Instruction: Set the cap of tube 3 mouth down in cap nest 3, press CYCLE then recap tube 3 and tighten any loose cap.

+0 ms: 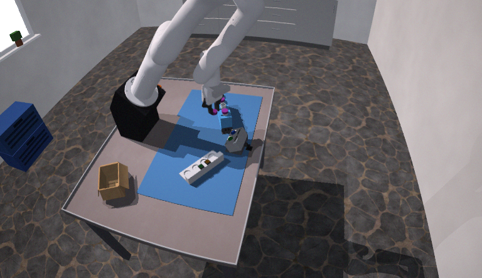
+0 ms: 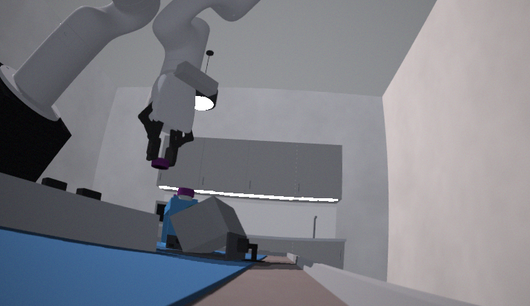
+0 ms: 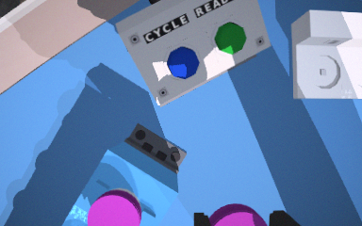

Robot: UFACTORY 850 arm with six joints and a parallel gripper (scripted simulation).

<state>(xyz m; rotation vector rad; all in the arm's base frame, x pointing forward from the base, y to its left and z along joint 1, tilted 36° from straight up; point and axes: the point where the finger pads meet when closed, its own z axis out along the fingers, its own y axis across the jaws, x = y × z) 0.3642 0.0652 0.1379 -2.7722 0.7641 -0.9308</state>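
My hand is 11 cm short of the blue key, 3 cm to the left of it and 11 cm above it. From my hand the other things lie so: grey key housing (12 cm ahead, 6 cm to the right, 12 cm below); then green key (10 cm ahead, 8 cm to the right, 11 cm below); then magenta cap (2 cm below).
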